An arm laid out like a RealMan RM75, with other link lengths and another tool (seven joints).
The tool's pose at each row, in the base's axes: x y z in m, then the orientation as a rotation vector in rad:
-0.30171, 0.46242, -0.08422, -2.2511, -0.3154, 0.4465
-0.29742, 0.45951, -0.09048, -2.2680, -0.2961, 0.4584
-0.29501, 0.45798, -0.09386, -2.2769, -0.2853, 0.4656
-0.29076, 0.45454, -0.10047, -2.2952, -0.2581, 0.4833
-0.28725, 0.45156, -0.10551, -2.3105, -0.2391, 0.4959
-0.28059, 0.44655, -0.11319, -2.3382, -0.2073, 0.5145
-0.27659, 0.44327, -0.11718, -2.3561, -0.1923, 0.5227
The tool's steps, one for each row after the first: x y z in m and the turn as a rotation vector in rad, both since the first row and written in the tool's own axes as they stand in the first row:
0.00417, 0.00697, 0.00013, -0.0123, -0.0014, 0.0211
0.00653, 0.01072, 0.00019, -0.0187, -0.0026, 0.0329
0.01054, 0.01830, 0.00020, -0.0311, -0.0056, 0.0616
0.01372, 0.02433, -0.00015, -0.0424, -0.0078, 0.0821
0.01958, 0.03393, -0.00153, -0.0637, -0.0095, 0.1159
0.02287, 0.03940, -0.00293, -0.0785, -0.0098, 0.1325

